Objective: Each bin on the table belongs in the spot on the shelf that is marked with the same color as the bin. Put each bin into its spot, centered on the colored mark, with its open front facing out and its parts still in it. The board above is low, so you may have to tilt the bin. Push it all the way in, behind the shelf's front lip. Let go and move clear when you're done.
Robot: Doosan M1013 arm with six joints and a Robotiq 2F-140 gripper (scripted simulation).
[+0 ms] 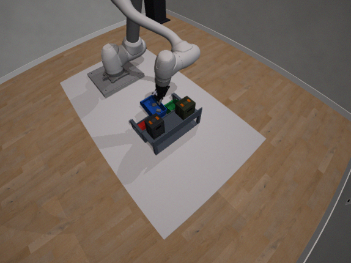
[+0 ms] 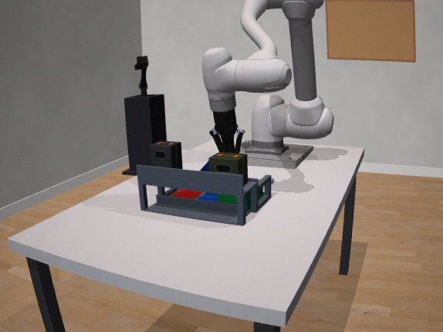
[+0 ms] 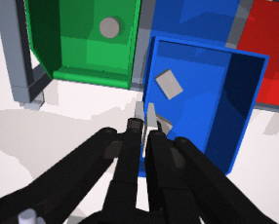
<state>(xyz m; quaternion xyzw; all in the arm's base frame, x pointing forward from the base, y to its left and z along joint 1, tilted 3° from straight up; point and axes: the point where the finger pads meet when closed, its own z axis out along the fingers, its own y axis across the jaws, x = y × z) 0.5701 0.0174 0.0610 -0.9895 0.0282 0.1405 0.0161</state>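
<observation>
My hand is 5 cm to the left of the blue bin, 4 cm above it and 2 cm past it. From my hand the other things lie so: green bin 9 cm ahead, 7 cm below, 6 cm to the left; red mark 16 cm to the right, 11 cm below, 7 cm ahead; blue mark 11 cm below, 8 cm ahead, 5 cm to the right.
</observation>
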